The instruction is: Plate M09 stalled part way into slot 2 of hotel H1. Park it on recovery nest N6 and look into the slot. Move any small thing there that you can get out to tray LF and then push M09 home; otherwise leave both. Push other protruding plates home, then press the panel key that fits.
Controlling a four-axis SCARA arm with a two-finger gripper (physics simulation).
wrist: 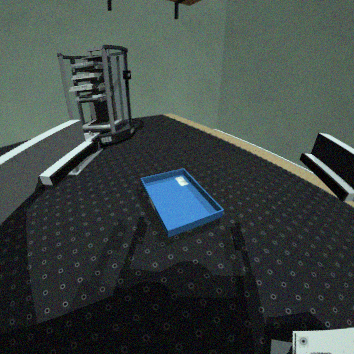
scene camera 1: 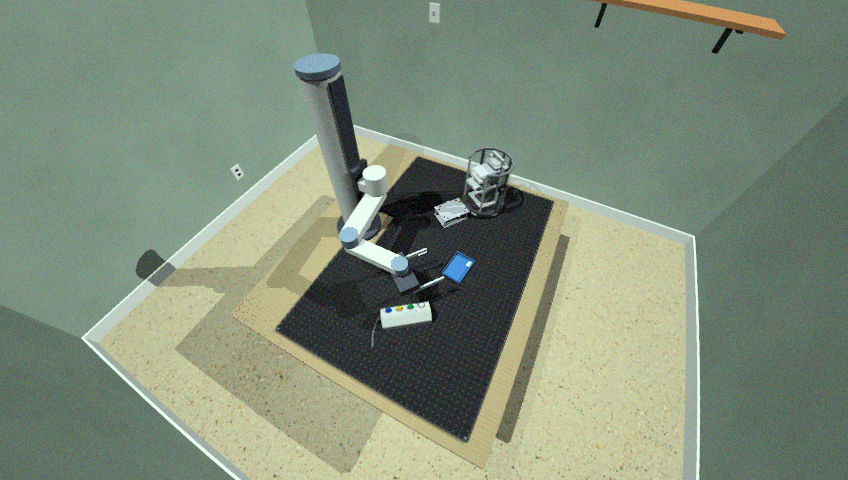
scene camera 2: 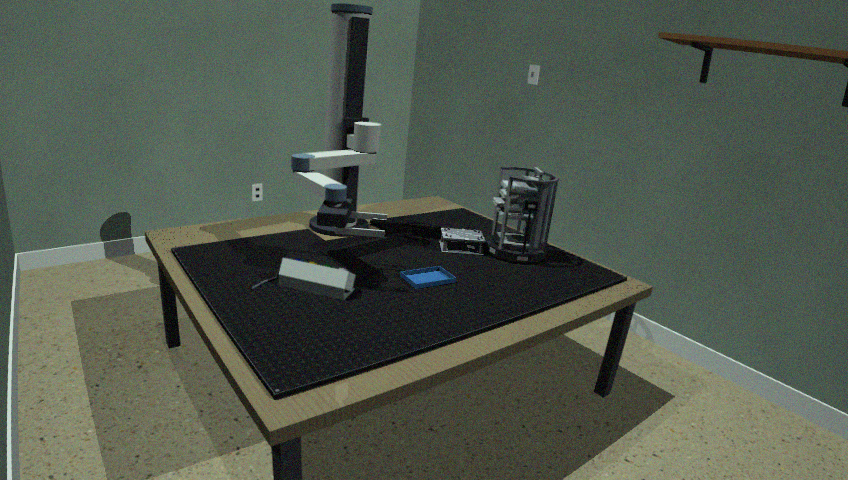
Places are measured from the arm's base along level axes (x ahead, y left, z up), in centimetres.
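Where they show: gripper, fingertip midpoint: (wrist: 200, 135) (scene camera 1: 434, 263) (scene camera 2: 385, 225).
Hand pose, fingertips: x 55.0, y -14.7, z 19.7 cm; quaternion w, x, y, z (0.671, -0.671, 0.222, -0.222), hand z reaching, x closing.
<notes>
After its pixels a point has its place.
My gripper (scene camera 1: 435, 264) {x 55.0, y -14.7, z 19.7 cm} (scene camera 2: 385, 225) {x 55.0, y -14.7, z 19.7 cm} (wrist: 200, 135) {x 55.0, y -14.7, z 19.7 cm} is open and empty, above the mat on the arm's side of the blue tray. The blue tray (scene camera 1: 457, 268) {x 62.1, y -1.6, z 1.5 cm} (scene camera 2: 427, 277) {x 61.3, y -0.6, z 1.5 cm} (wrist: 185, 206) {x 62.3, y -4.0, z 1.5 cm} has a small pale label in one corner; no loose item shows inside. The hotel (scene camera 1: 489, 214) {x 64.6, y 37.6, z 5.0 cm} (scene camera 2: 508, 255) {x 63.2, y 36.6, z 3.9 cm} (wrist: 108, 75) {x 59.9, y 36.2, z 24.1 cm} is a round grey rack holding several pale plates; some stick out on its left in the wrist view. Slot numbers and plate M09 are not readable. A pale perforated stand (scene camera 1: 452, 209) {x 44.9, y 29.5, z 7.3 cm} (scene camera 2: 462, 231) {x 42.2, y 31.5, z 7.3 cm} is beside the hotel; whether a plate lies on it, I cannot tell.
The white key panel (scene camera 1: 405, 318) {x 53.1, y -39.4, z 7.8 cm} (scene camera 2: 315, 277) {x 55.0, y -39.0, z 6.3 cm} (wrist: 325, 345) {x 58.4, y -29.5, z 7.5 cm} carries blue (scene camera 1: 388, 309) {x 44.4, y -39.3, z 8.2 cm}, yellow (scene camera 1: 399, 308) {x 48.5, y -36.6, z 8.2 cm}, green (scene camera 1: 410, 306) {x 52.4, y -33.6, z 8.3 cm} and white (scene camera 1: 421, 305) {x 56.6, y -30.9, z 8.4 cm} keys, with a cable at its left. The arm's column (scene camera 1: 333, 142) {x 4.3, y -6.1, z 61.5 cm} (scene camera 2: 345, 71) {x 6.1, y -4.4, z 64.4 cm} rises at the table's back left. A wall shelf (scene camera 1: 702, 17) (scene camera 2: 755, 46) hangs high.
</notes>
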